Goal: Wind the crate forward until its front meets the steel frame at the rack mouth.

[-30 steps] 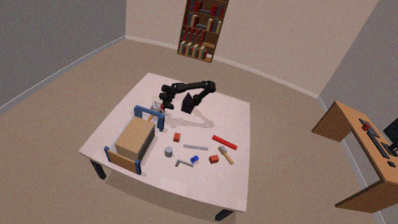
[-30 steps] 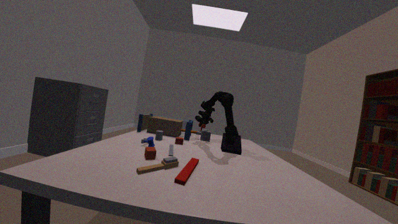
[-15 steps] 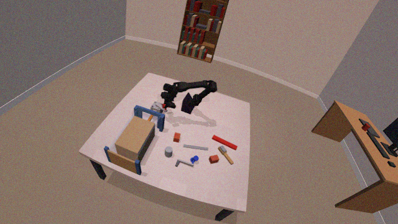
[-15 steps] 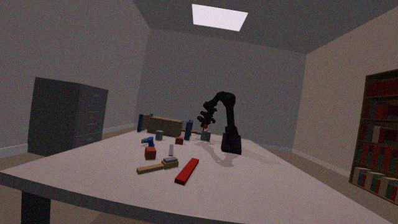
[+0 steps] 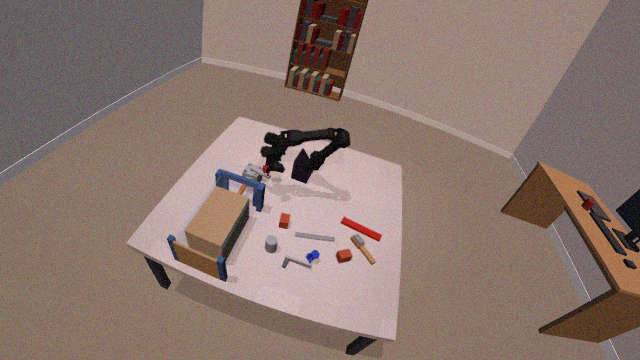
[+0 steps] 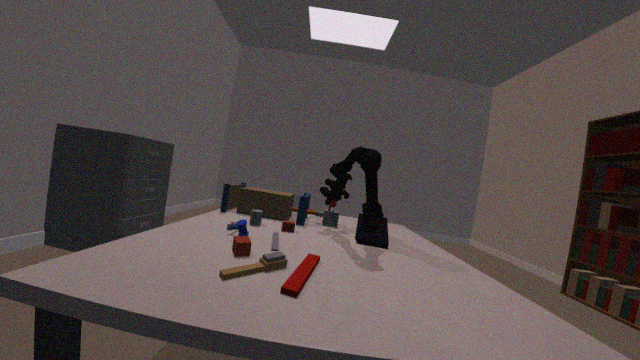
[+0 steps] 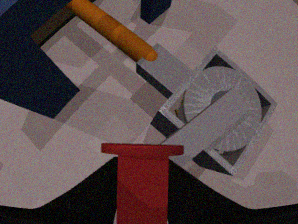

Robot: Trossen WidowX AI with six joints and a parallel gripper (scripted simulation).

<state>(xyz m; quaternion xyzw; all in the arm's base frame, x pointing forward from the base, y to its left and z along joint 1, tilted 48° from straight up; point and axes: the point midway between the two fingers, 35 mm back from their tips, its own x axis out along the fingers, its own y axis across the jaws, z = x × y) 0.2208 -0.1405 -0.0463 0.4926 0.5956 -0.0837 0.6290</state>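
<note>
My gripper tip is 30 mm to the left of the winch handle, 30 mm above it and 10 mm past it. From my gripper tip the other things lie so: blue frame 140 mm ahead, 70 mm to the right, 30 mm below; then red knob 10 mm to the left, 10 mm behind; then grey winch 100 mm to the right, 100 mm below, 30 mm behind.
</note>
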